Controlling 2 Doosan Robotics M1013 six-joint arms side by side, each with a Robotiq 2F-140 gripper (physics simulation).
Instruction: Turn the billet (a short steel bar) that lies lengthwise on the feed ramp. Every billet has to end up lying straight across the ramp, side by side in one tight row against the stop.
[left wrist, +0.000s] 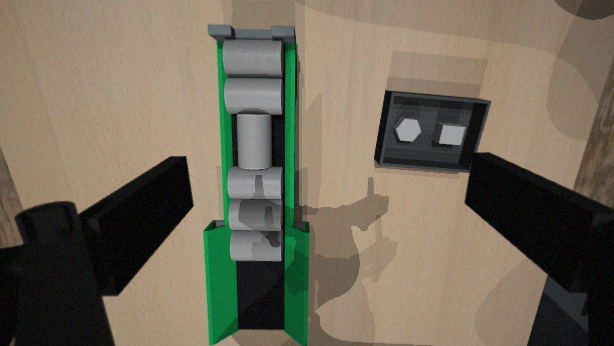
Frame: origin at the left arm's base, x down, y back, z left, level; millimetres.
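Where they show: left gripper, fingertip midpoint: (328, 180).
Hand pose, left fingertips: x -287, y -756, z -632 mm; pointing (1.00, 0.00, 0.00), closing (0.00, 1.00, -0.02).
Note:
After its pixels a point has its place.
The feed ramp (260, 295) {x -92, y -830, z -387 mm} has a dark floor and green side walls, with a grey stop (251, 34) {x -73, y -828, z -718 mm} across its top end in the left wrist view. The lengthwise billet (254, 141) {x -104, y -825, z -608 mm} lies along the ramp. Two crosswise billets, one against the stop (253, 58) {x -92, y -824, z -694 mm} and one below it (254, 96) {x -98, y -824, z -656 mm}, lie above it. Three more crosswise billets (255, 182) {x -109, y -825, z -561 mm} (255, 214) {x -114, y -827, z -523 mm} (256, 245) {x -118, y -826, z -484 mm} lie below it, side by side. My left gripper (328, 180) {x -287, y -756, z -632 mm} is wide open and empty, its fingers on either side of the ramp and apart from it. My right gripper is not in view.
A dark open tray (427, 162) {x -13, y -593, z -557 mm} stands to the right of the ramp on the wooden table (125, 75) {x 0, y -1014, z -673 mm}. It holds a light hexagonal piece (408, 130) {x -20, y -628, z -605 mm} and a light square piece (452, 134) {x -29, y -572, z -602 mm}. The right finger's tip shows close by the tray's lower right corner. Shadows fall across the lower billets.

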